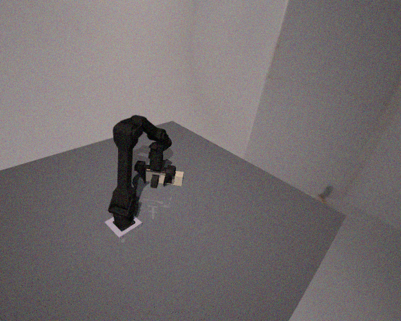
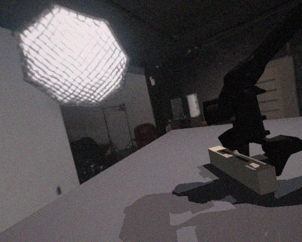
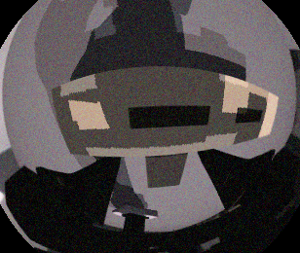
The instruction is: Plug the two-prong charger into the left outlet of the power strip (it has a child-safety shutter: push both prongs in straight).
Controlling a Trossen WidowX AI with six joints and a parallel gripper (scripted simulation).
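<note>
Now: the two-prong charger 20 mm ahead of my gripper tip, 10 mm to the left of it and 10 mm above it.
</note>
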